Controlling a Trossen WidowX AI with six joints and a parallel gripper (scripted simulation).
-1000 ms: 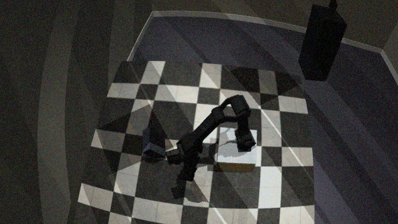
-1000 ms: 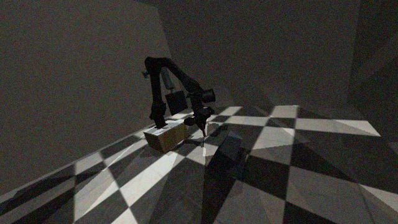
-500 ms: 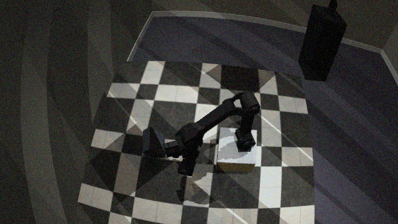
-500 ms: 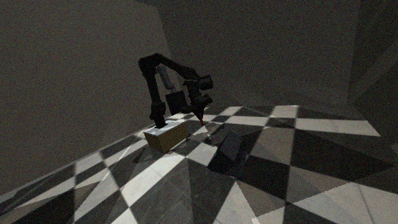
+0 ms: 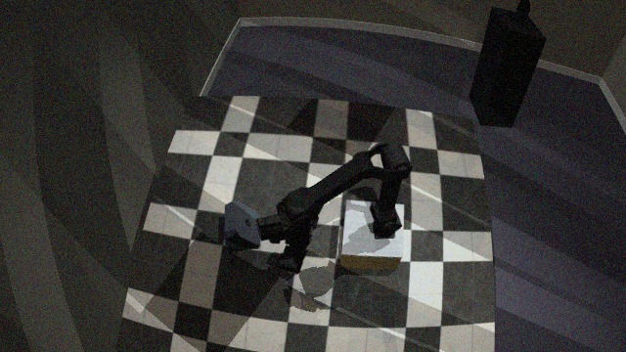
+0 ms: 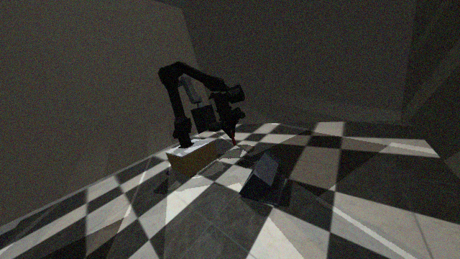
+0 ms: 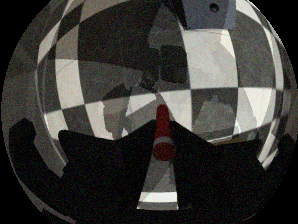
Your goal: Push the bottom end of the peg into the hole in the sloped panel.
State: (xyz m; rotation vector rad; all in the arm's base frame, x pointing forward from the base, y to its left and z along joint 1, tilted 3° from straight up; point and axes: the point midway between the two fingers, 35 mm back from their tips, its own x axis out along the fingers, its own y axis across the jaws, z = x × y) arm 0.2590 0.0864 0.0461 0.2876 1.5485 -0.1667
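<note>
My gripper tip is 180 mm short of the dark sloped panel, 140 mm to the left of it and 80 mm above it. Also, from my gripper tip: red peg 20 mm above.
</note>
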